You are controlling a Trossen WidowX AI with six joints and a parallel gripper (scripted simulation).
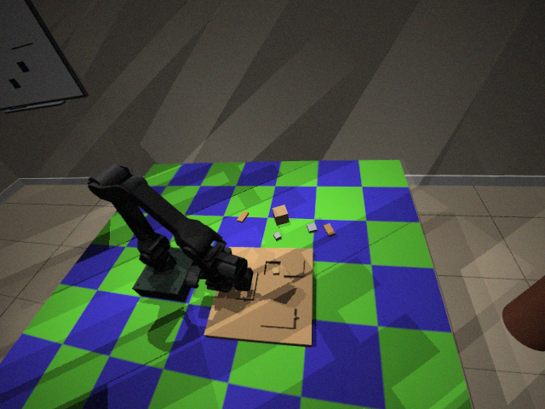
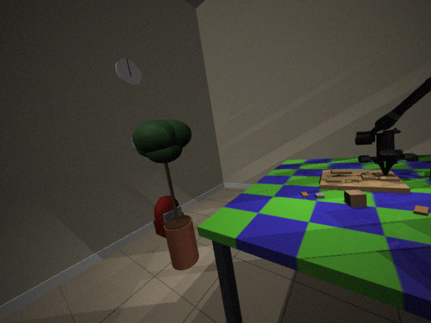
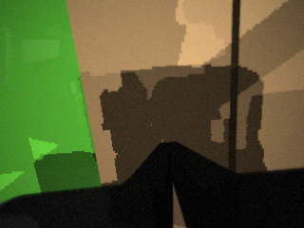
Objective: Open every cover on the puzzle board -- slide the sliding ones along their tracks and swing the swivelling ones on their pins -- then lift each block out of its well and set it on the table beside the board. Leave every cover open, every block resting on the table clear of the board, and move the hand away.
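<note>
Now: gripper tip 10 cm short of the tan puzzle board, 1 cm to the right of it and 1 cm above it. Also, from my gripper tip: brown cube 16 cm ahead, 30 cm to the left; orange block 33 cm ahead, 23 cm to the left, 2 cm below.
</note>
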